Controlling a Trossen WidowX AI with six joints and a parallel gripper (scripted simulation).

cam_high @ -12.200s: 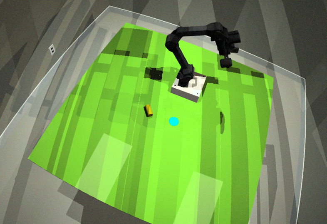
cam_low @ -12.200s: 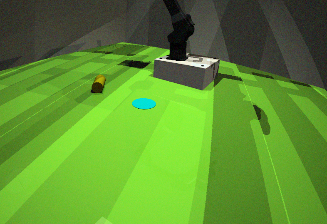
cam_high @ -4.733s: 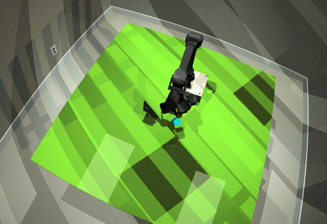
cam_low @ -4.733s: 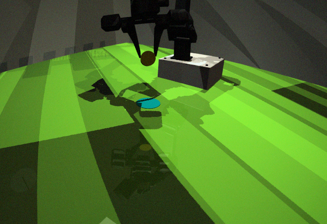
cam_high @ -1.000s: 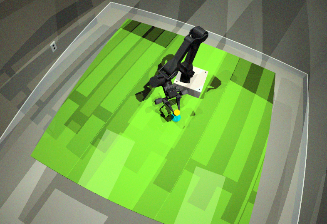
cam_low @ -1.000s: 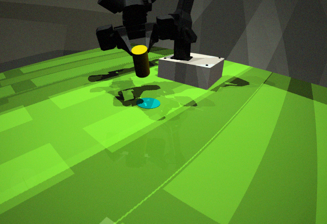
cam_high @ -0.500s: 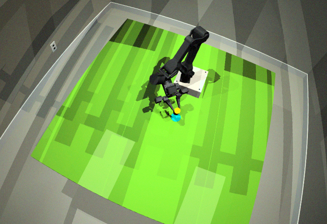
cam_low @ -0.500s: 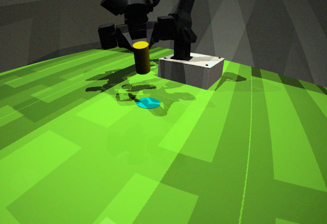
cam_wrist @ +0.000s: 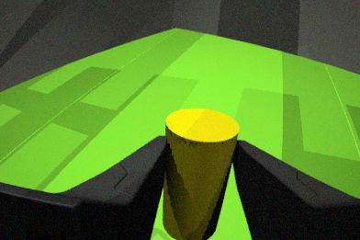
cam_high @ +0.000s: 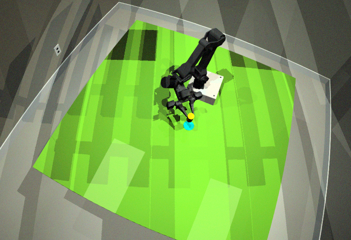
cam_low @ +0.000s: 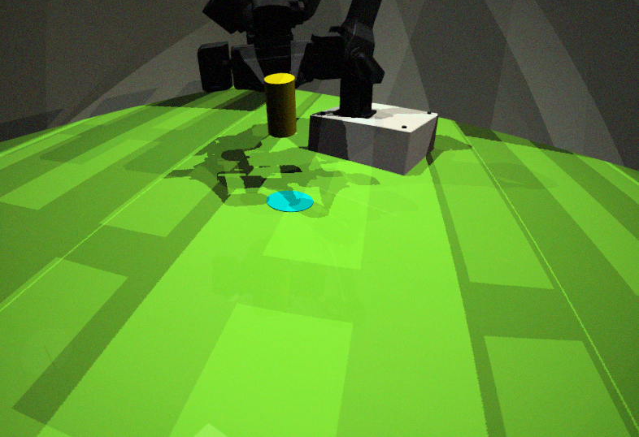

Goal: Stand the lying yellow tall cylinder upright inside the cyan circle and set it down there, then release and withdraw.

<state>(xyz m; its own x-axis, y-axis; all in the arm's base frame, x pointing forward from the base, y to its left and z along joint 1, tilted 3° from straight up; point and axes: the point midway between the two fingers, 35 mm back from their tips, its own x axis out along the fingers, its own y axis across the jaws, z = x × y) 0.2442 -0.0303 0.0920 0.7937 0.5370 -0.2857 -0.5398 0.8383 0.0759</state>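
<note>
Right now my gripper tip is 150 mm above the cyan circle, 20 mm past it and 10 mm to the right of it. Also, from my gripper tip: yellow cylinder (20 mm below).
</note>
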